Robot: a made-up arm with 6 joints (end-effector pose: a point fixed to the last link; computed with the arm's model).
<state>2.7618 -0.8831 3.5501 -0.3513 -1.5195 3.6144</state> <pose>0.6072 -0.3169 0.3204 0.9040 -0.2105 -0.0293 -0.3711</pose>
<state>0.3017 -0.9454 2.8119 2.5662 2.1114 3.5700</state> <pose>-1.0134 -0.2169 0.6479 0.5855 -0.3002 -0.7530 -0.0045</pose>
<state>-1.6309 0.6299 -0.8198 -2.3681 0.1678 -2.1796</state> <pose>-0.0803 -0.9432 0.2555 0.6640 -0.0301 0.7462 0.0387</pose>
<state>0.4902 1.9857 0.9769 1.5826 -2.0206 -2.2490</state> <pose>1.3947 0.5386 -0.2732 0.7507 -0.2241 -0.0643 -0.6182</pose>
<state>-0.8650 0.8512 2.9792 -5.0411 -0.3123 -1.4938</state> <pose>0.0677 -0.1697 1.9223 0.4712 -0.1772 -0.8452 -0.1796</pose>
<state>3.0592 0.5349 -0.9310 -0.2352 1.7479 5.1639</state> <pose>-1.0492 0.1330 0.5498 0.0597 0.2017 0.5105 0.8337</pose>
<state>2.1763 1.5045 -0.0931 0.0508 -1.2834 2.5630</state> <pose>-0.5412 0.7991 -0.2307 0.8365 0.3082 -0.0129 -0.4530</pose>
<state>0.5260 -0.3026 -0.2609 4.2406 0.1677 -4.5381</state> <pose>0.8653 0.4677 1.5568 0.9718 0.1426 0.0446 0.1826</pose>
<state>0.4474 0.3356 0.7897 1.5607 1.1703 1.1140</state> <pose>1.0209 0.6957 1.9027 0.0790 -0.6713 -0.7354 -0.0470</pose>
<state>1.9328 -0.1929 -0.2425 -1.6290 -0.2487 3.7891</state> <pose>-0.4287 0.9924 1.5037 0.2066 -0.4134 -0.7762 0.4288</pose>
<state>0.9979 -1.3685 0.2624 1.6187 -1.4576 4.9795</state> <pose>-0.2681 -0.7846 1.5931 0.7480 0.5855 -0.2349 -0.2062</pose>
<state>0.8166 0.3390 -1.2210 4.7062 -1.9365 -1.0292</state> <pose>0.3063 0.6009 0.6148 0.3244 -0.2347 -0.8308 0.3866</pose>
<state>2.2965 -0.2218 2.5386 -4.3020 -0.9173 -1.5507</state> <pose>0.7258 -0.5970 1.5389 0.2800 0.9593 -0.0035 -0.0364</pose>
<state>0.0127 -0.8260 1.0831 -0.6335 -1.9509 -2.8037</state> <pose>-0.6437 0.1026 1.8524 0.2675 0.9162 0.2966 0.0312</pose>
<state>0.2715 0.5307 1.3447 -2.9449 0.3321 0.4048</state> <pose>1.2116 0.3239 2.0985 0.2425 0.9351 0.0269 0.2571</pose>
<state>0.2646 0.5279 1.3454 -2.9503 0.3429 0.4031</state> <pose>1.2102 0.3146 2.0999 0.2407 0.9368 0.0257 0.2527</pose>
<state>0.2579 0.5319 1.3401 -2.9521 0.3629 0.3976</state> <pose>1.2240 0.3089 2.0888 0.2404 0.9406 0.0265 0.2381</pose>
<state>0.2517 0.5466 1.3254 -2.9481 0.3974 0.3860</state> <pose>1.2610 0.3088 2.0572 0.2423 0.9474 0.0304 0.2069</pose>
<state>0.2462 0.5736 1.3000 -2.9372 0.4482 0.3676</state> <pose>1.3221 0.3140 2.0003 0.2462 0.9558 0.0369 0.1567</pose>
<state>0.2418 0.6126 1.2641 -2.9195 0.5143 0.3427</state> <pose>1.4024 0.3234 1.9151 0.2515 0.9628 0.0447 0.0877</pose>
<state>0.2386 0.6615 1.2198 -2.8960 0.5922 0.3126</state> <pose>1.4913 0.3346 1.8030 0.2574 0.9649 0.0520 0.0037</pose>
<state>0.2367 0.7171 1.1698 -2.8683 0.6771 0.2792</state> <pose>1.5774 0.3454 1.6694 0.2633 0.9589 0.0568 -0.0895</pose>
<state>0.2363 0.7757 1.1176 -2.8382 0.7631 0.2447</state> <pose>1.6509 0.3547 1.5238 0.2693 0.9435 0.0581 -0.1843</pose>
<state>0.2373 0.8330 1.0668 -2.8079 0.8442 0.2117</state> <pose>1.7061 0.3619 1.3785 0.2754 0.9201 0.0558 -0.2730</pose>
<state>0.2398 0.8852 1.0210 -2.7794 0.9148 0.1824</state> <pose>1.7423 0.3678 1.2459 0.2818 0.8923 0.0512 -0.3490</pose>
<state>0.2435 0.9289 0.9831 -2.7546 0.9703 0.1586</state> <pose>1.7629 0.3733 1.1359 0.2885 0.8650 0.0458 -0.4080</pose>
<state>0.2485 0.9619 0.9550 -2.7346 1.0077 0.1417</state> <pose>1.7727 0.3802 1.0543 0.2953 0.8427 0.0417 -0.4483</pose>
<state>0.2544 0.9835 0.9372 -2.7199 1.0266 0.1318</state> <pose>1.7767 0.3891 1.0024 0.3017 0.8281 0.0400 -0.4707</pose>
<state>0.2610 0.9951 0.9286 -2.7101 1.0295 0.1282</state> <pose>1.7781 0.4001 0.9762 0.3076 0.8216 0.0409 -0.4782</pose>
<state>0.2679 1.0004 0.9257 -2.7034 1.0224 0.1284</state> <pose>1.7784 0.4125 0.9661 0.3129 0.8203 0.0436 -0.4768</pose>
